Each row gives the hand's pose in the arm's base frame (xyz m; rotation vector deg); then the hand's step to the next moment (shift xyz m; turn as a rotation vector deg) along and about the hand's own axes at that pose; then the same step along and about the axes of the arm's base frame.
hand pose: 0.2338 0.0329 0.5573 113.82 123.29 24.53
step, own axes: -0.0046 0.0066 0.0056 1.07 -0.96 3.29
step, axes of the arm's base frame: 0.0084 -0.0037 -0.0034 0.07 1.29 -3.35
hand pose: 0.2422 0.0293 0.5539 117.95 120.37 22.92
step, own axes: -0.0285 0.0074 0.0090 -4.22 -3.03 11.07
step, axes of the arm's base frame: 0.0107 -0.0277 -0.0081 0.65 -3.46 -11.71
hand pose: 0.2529 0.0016 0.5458 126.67 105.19 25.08
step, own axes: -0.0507 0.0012 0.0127 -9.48 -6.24 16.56
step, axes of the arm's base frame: -0.0027 -0.0499 -0.0154 -1.12 -7.98 -18.39
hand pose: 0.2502 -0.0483 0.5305 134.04 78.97 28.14
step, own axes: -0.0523 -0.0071 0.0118 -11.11 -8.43 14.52
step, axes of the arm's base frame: -0.0236 -0.0447 -0.0192 -4.48 -8.14 -17.86
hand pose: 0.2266 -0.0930 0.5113 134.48 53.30 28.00
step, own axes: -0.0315 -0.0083 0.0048 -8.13 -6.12 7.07
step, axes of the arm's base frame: -0.0235 -0.0192 -0.0128 -5.09 -4.69 -10.28
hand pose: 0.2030 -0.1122 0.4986 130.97 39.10 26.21
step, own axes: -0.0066 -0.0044 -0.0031 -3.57 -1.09 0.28
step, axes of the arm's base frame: -0.0083 0.0005 -0.0018 -3.09 -1.57 -1.42
